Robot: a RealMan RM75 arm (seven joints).
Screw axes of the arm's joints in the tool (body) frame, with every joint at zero. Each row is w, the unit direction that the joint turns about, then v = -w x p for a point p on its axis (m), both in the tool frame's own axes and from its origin. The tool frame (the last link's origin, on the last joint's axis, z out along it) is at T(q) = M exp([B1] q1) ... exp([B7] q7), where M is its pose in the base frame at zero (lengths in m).
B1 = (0, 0, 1, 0, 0, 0)
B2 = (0, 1, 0, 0.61, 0, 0)
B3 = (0, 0, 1, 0, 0, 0)
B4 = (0, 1, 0, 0.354, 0, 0)
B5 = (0, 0, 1, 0, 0, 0)
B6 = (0, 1, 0, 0.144, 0, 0)
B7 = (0, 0, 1, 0, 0, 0)
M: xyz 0 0 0.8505 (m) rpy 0 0 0 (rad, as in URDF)
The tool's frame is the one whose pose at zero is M.
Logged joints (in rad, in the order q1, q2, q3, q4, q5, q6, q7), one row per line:
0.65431, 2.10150, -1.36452, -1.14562, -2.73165, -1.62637, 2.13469
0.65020, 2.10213, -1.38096, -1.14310, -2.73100, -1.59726, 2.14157
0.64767, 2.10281, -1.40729, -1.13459, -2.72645, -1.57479, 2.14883
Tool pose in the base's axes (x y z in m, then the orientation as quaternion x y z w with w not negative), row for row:
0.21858, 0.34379, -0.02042, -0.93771, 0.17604, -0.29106, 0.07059
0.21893, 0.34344, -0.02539, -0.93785, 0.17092, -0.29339, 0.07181
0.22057, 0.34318, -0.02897, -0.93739, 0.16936, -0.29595, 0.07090
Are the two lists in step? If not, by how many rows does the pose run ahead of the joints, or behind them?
The pose runs 1 row ahead of the joints: the pose in row i belongs to the joints in row i + 1.
